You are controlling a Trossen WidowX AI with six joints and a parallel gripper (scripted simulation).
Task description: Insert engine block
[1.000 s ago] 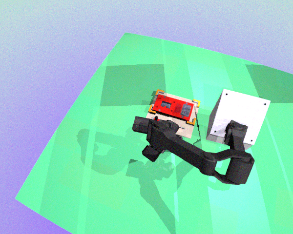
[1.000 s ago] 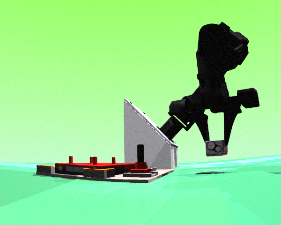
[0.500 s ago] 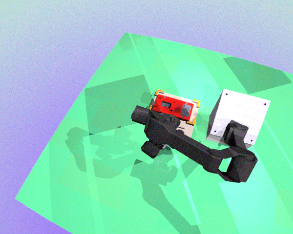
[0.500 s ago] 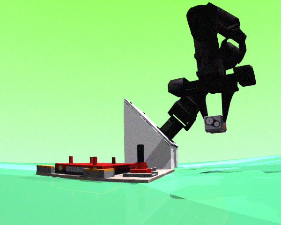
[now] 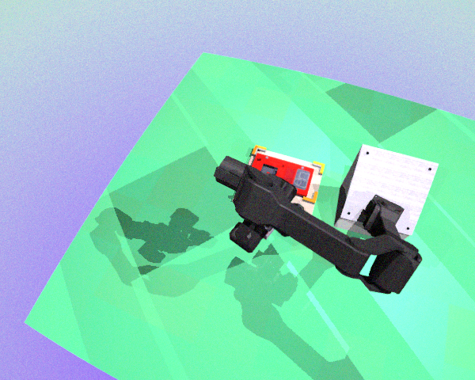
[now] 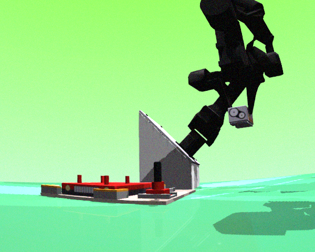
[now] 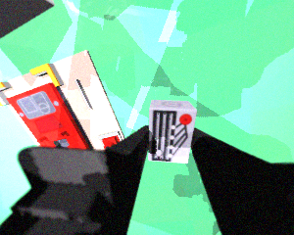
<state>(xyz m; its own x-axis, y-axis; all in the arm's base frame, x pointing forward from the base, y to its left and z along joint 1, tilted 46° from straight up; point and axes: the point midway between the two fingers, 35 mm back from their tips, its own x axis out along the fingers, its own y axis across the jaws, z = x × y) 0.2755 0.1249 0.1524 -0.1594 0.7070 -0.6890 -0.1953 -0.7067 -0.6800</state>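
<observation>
Right now my gripper tip is 230 mm to the left of the pale base plate, 130 mm above it and 40 mm short of it. Round my gripper tip: grey engine block: 10 mm below.
</observation>
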